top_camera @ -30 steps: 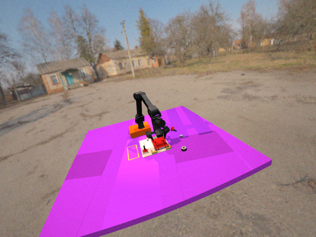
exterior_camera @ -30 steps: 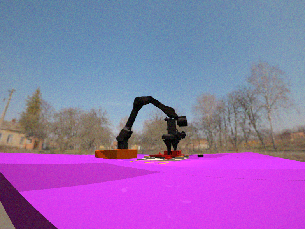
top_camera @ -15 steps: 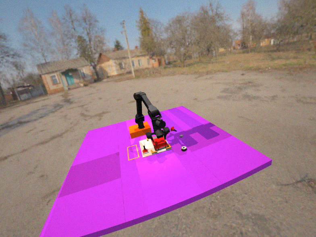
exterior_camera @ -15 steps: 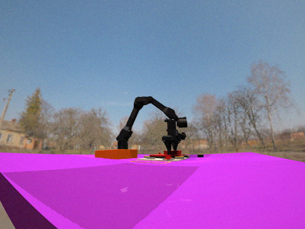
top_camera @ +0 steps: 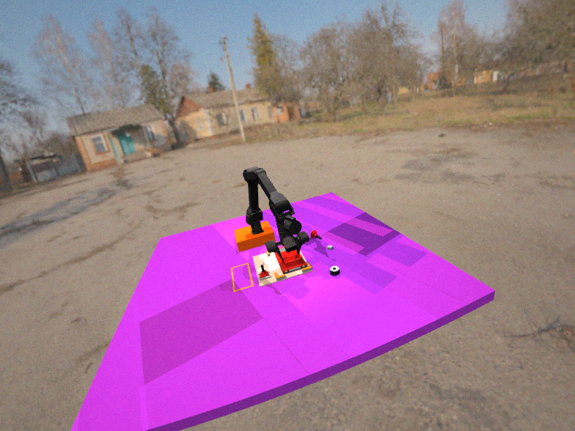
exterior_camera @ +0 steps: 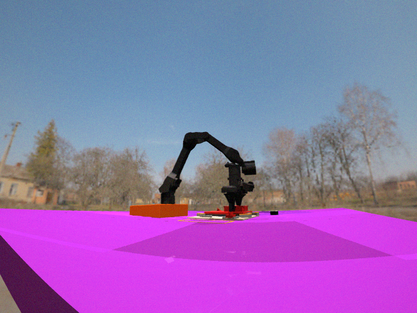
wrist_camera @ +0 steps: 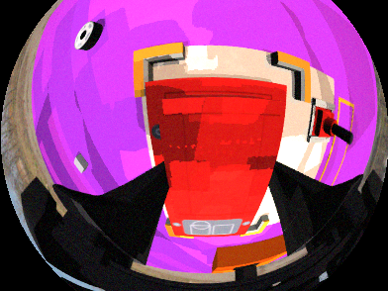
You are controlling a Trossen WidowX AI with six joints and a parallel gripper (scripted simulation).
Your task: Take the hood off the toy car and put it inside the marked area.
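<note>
Now: gripper tip 30 mm past the white baseplate, 30 mm to the left of it and 20 mm above it. Round my gripper tip: white wheel: 160 mm ahead, 130 mm to the left, 30 mm below; red hood: 10 mm above; white piece: 10 mm behind, 200 mm to the left, 30 mm below.
</note>
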